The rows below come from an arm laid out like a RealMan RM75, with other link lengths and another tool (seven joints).
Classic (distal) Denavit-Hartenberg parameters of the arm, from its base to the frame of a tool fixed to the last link. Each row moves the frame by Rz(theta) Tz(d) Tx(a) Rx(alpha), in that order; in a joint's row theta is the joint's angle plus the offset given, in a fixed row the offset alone. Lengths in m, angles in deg.
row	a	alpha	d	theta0
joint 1	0.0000	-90.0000	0.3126	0.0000
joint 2	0.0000	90.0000	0.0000	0.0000
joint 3	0.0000	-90.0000	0.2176	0.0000
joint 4	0.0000	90.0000	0.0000	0.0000
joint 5	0.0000	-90.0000	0.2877	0.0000
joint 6	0.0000	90.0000	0.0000	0.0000
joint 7	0.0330	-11.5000	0.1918	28.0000
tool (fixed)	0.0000	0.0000	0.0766	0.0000
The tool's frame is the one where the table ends.
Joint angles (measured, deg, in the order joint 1, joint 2, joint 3, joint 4, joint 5, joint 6, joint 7), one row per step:
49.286, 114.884, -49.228, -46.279, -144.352, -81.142, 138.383
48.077, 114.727, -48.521, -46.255, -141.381, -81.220, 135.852
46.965, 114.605, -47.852, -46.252, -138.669, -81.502, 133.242
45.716, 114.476, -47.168, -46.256, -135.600, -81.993, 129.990
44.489, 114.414, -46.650, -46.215, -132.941, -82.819, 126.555
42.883, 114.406, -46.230, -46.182, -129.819, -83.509, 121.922
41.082, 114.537, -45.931, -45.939, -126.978, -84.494, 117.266
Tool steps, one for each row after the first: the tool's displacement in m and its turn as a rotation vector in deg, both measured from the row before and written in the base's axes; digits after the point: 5 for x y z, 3 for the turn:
-0.00193, -0.00113, 0.00180, 0.471, 2.618, 1.295
-0.00179, -0.00169, 0.00213, 0.391, 2.323, 1.485
-0.00209, -0.00245, 0.00277, 0.443, 2.479, 2.057
-0.00072, -0.00465, 0.00188, 0.090, 2.011, 2.292
0.00083, -0.00495, 0.00202, 0.542, 2.009, 3.212
0.00317, -0.00818, -0.00005, 0.212, 1.871, 2.974

